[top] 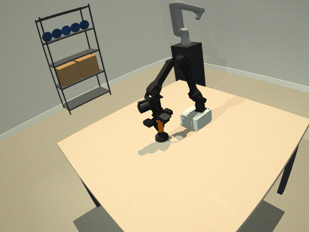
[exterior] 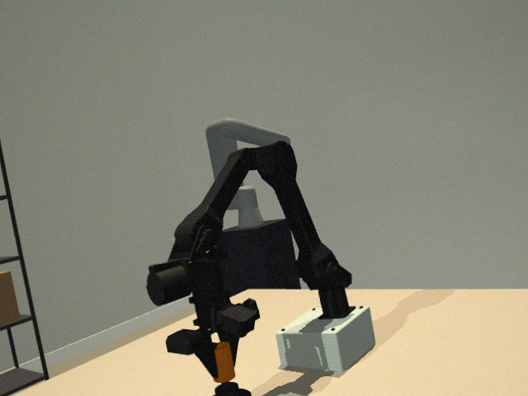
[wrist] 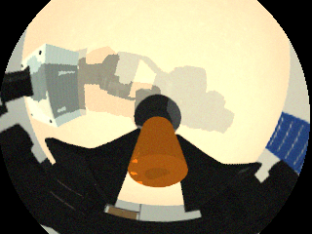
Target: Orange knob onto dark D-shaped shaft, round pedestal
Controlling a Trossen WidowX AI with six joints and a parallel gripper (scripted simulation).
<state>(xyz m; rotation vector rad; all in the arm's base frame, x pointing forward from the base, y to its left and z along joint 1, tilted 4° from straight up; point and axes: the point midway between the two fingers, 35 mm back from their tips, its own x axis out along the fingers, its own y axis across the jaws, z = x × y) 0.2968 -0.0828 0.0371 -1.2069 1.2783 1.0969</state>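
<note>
Right now my gripper tip is 2 cm below the orange knob. The rest, counted from my gripper tip: dark round pedestal (4 cm below).
</note>
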